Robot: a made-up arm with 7 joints. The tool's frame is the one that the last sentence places.
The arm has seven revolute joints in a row. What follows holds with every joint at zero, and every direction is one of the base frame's.
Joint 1 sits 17 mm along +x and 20 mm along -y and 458 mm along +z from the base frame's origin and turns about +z.
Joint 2 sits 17 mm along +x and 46 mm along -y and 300 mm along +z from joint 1 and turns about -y.
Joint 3 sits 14 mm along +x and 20 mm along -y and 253 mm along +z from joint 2 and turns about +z.
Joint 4 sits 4 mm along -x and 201 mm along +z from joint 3 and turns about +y.
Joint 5 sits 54 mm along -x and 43 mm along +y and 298 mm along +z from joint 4 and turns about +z.
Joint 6 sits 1 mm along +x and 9 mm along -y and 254 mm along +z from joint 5 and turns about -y.
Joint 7 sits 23 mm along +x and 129 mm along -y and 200 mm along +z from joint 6 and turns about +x.
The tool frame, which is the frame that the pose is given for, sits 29 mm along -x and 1 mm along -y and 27 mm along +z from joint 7; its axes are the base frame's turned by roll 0, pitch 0 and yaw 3.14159 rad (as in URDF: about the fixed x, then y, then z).
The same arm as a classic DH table. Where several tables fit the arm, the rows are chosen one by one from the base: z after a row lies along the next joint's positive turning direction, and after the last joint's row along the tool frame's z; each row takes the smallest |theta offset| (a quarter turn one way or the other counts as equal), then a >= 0, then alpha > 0; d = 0 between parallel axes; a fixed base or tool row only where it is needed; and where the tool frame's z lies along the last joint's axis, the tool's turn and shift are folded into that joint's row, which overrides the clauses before.
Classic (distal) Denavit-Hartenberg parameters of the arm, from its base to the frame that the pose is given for. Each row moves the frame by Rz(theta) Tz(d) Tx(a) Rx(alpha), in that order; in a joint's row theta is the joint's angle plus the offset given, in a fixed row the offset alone. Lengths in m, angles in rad.
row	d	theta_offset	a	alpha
base (fixed)	0	-0.8663	0.0262	0
joint 1	0.758	0.8663	0.017	1.5708
joint 2	0.066	0	0.014	-1.5708
joint 3	0.454	0	-0.004	-1.5708
joint 4	0.043	0	-0.054	1.5708
joint 5	0.552	0	0.001	1.5708
joint 6	0.138	1.5708	0.2	1.5708
joint 7	-0.006	1.5708	0.001	1.5708
tool (fixed)	0.027	-1.5708	0	0

